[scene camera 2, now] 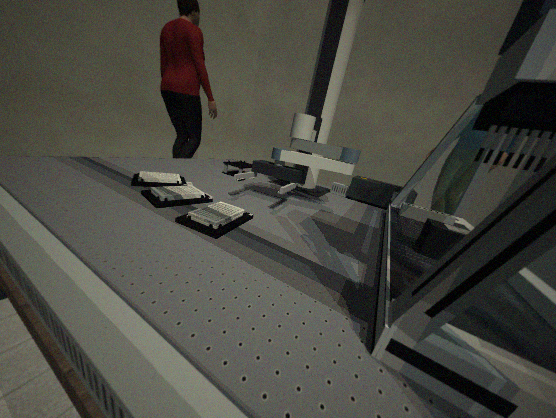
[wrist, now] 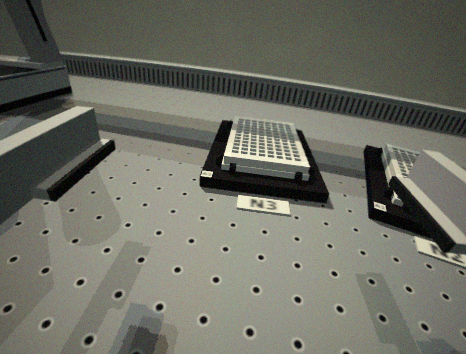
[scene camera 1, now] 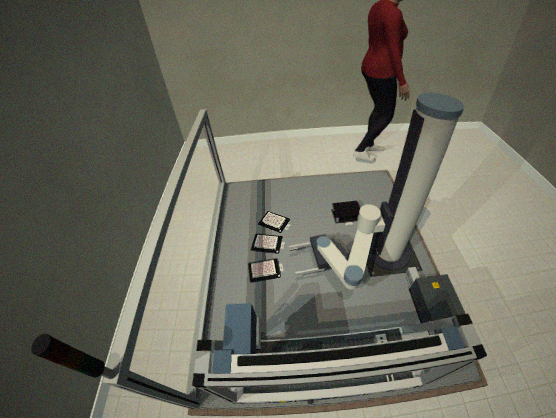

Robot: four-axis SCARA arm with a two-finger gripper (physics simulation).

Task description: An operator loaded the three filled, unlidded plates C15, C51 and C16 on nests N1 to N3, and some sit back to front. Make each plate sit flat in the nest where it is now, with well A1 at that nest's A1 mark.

In view: my gripper (scene camera 2: 257,184), a white plate (wrist: 397,161), a white plate (scene camera 2: 222,213), a dark box (scene camera 1: 439,303) and a nest N2 (wrist: 376,182).
My gripper shows as well in the wrist view (wrist: 254,146). The dark box is seen too in scene camera 2 (scene camera 2: 384,191).
